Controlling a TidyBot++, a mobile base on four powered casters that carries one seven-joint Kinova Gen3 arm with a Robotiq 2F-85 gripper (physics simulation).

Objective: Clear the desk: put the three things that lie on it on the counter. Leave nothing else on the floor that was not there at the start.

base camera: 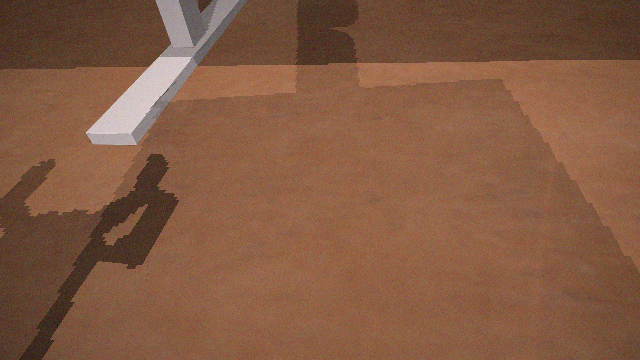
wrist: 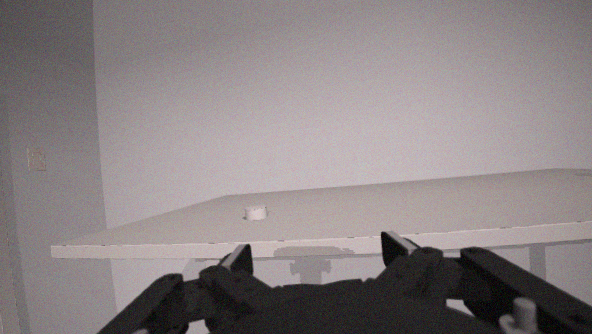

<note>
In view: my gripper [wrist: 316, 252], a white desk [wrist: 538, 206] and a wall [wrist: 139, 115].
</note>
